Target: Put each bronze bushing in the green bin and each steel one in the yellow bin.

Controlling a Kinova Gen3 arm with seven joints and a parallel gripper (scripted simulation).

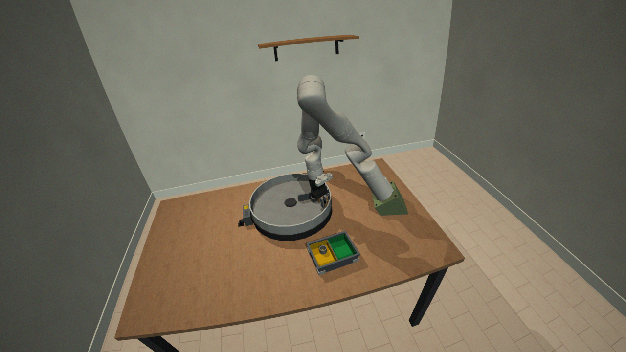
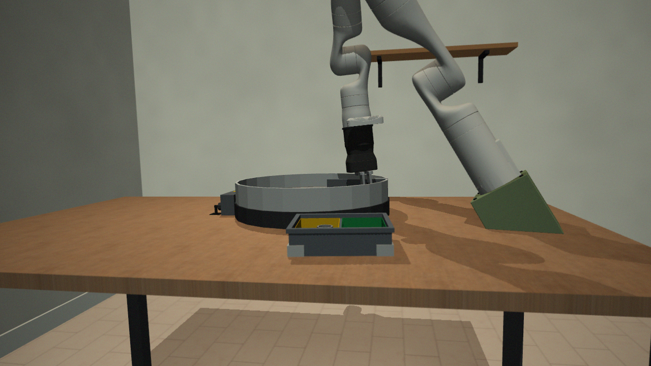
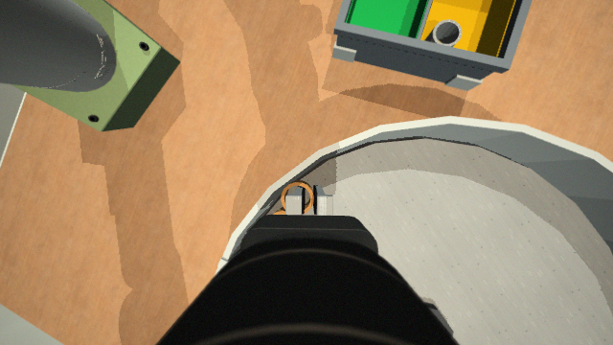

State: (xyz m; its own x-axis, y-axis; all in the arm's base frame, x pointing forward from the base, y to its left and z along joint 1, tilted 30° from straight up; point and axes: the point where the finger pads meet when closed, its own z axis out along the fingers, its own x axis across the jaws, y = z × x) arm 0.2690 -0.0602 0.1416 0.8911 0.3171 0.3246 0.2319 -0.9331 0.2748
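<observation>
My gripper is now 70 mm short of the bin, 260 mm to the right of it and 50 mm above it. Round my hand: grey turntable: 140 mm ahead, 110 mm to the right, 20 mm below.
</observation>
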